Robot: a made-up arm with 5 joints.
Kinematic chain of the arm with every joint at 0, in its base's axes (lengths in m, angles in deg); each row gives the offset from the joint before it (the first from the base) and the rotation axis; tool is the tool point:
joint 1: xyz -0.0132 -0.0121 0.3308 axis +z
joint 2: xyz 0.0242 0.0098 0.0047 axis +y
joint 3: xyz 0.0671 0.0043 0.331 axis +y
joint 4: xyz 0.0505 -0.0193 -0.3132 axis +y
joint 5: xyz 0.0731 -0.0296 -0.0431 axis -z
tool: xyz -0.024 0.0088 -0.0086
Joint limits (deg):
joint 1: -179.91..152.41
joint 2: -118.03..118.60
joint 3: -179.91..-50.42
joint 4: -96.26..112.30
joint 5: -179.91..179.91
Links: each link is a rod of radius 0.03 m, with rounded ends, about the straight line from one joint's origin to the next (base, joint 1, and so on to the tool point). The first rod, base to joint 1, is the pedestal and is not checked.
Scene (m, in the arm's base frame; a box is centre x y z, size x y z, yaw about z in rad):
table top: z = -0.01
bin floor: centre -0.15 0.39 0 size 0.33 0.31 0.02 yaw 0.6
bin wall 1: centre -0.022 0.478 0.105 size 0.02 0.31 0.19 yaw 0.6
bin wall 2: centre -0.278 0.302 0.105 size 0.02 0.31 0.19 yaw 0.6
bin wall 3: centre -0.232 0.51 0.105 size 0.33 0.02 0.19 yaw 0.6
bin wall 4: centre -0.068 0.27 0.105 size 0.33 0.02 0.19 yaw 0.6
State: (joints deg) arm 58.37 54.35 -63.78 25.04 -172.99
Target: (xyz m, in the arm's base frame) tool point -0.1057 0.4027 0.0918
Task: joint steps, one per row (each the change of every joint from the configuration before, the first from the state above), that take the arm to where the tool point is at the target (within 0.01 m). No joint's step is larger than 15 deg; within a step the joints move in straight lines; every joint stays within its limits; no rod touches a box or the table.
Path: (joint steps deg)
1: 12.67 -10.93 3.34 14.78 0.90
2: 12.66 -10.92 3.34 14.77 0.89
3: 12.67 -10.93 3.34 14.78 0.90
4: 12.67 -10.93 3.34 14.78 0.89
5: -0.06 9.57 0.00 -11.49 -1.02
6: -0.05 9.57 0.00 -11.48 -1.02
7: -0.06 9.58 0.00 -11.49 -1.03
8: -0.05 9.57 0.00 -11.48 -1.02

